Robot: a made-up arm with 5 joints. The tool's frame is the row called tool.
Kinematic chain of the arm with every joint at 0, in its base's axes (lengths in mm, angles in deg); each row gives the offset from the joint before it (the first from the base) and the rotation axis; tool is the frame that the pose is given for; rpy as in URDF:
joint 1: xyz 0 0 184.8 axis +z
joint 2: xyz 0 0 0 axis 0 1 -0.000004
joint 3: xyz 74.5 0 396.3 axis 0 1 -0.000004
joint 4: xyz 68.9 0 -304.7 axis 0 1 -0.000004
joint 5: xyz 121.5 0 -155.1 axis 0 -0.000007 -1
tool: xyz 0 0 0 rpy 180 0 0
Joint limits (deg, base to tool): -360..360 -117.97..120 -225..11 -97..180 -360..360
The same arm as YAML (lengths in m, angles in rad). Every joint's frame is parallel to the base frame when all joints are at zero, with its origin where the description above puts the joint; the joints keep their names.
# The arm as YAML. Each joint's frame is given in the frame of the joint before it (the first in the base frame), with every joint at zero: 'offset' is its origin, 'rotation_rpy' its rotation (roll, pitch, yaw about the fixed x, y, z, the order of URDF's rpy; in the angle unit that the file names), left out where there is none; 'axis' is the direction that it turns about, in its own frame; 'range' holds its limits. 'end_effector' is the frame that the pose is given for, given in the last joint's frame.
length_unit: m
angle_unit: rad
chain:
  - id: joint 1
    offset: [0.0, 0.0, 0.1848]
    axis: [0.0, 0.0, 1.0]
    range: [-6.2832, 6.2832]
  - id: joint 2
    offset: [0.0, 0.0, 0.0]
    axis: [0.0, 1.0, 0.0]
    range: [-2.059, 2.0944]
  - id: joint 3
    offset: [0.0745, 0.0, 0.3963]
    axis: [0.0, 1.0, 0.0]
    range: [-3.927, 0.192]
  - id: joint 4
    offset: [0.0689, 0.0, -0.3047]
    axis: [0.0, 1.0, 0.0]
    range: [-1.693, 3.1416]
  - id: joint 5
    offset: [0.1215, 0.0, -0.1551]
    axis: [0.0, 0.0, -1.0]
    range: [-6.2832, 6.2832]
end_effector:
  offset: [0.0, 0.0, 0.0]
  rotation_rpy: [3.1416, 0.0, 0.0]

